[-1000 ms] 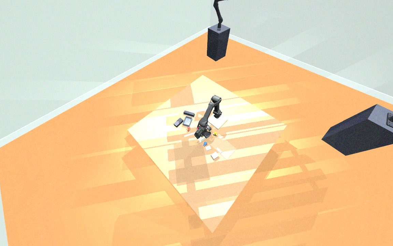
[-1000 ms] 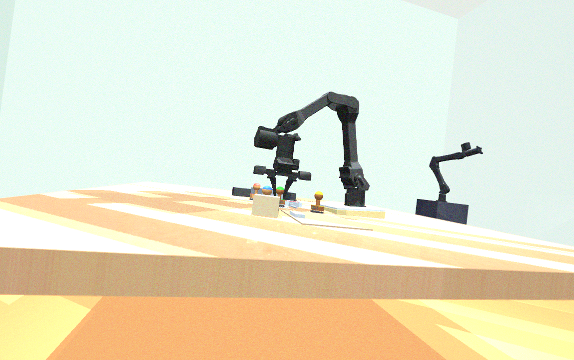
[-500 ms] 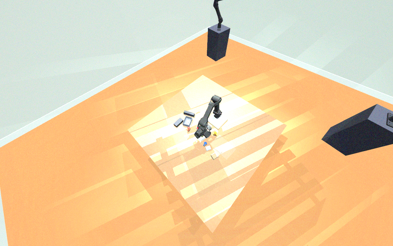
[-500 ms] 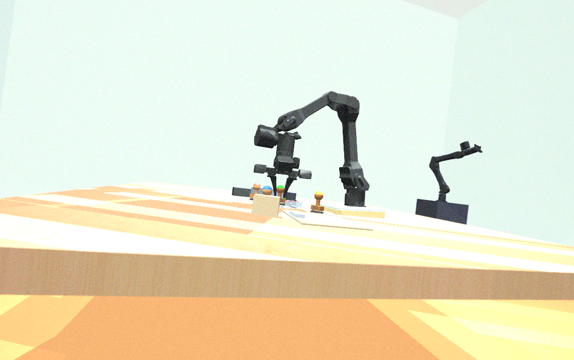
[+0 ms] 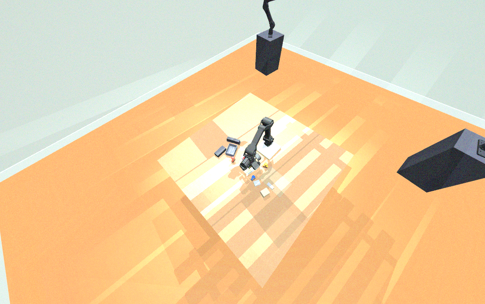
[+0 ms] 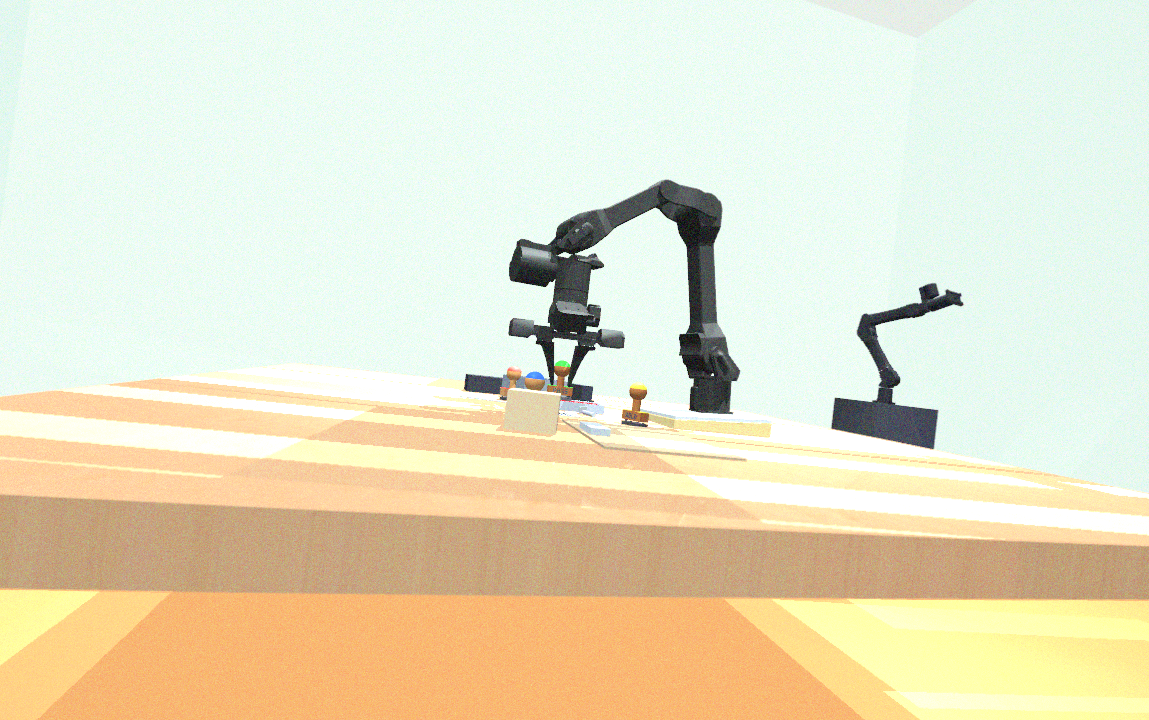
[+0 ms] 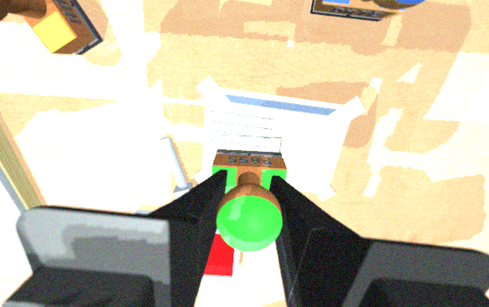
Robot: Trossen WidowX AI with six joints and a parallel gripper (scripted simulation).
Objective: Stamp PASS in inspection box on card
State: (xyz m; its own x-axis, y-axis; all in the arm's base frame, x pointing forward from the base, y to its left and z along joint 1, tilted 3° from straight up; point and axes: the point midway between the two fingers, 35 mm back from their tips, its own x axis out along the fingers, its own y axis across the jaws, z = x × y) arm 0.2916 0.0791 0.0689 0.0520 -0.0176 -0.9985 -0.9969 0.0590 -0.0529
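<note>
The white card is 50 mm below my gripper tip and 20 mm ahead of it. From my gripper tip the other things lie so: yellow-knobbed stamp 110 mm behind, 80 mm to the left, 20 mm below; then blue-knobbed stamp 90 mm to the left, 50 mm ahead, 20 mm below; then red ink pad 90 mm to the right, 50 mm behind, 40 mm below.
</note>
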